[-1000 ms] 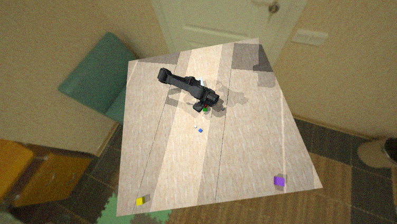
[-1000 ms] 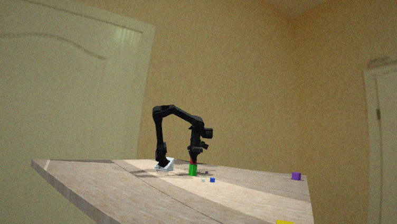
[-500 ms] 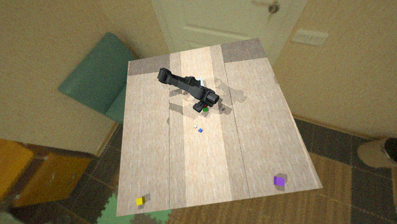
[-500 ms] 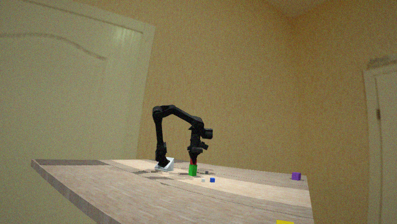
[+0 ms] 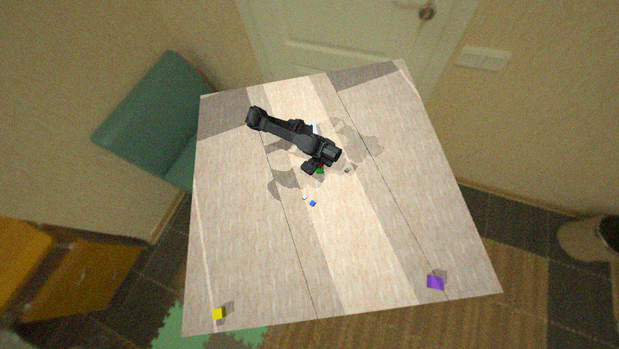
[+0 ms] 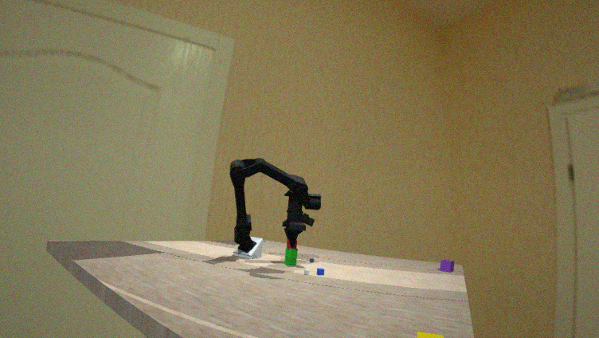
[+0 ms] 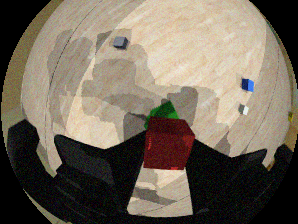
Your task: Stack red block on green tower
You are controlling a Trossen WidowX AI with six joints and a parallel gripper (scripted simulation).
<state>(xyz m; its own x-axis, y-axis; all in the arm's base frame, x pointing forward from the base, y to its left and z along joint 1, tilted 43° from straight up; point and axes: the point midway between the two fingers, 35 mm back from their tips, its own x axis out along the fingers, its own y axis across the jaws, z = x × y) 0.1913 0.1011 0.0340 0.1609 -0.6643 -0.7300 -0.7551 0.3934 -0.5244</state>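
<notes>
My gripper tip is now 1 cm below the red block. Also, from my gripper tip: tiny dark cube: 1 cm ahead, 13 cm to the left, 6 cm below; then small white cube: 14 cm ahead, 8 cm to the right, 7 cm below; then blue cube: 18 cm ahead, 4 cm to the right, 6 cm below.
</notes>
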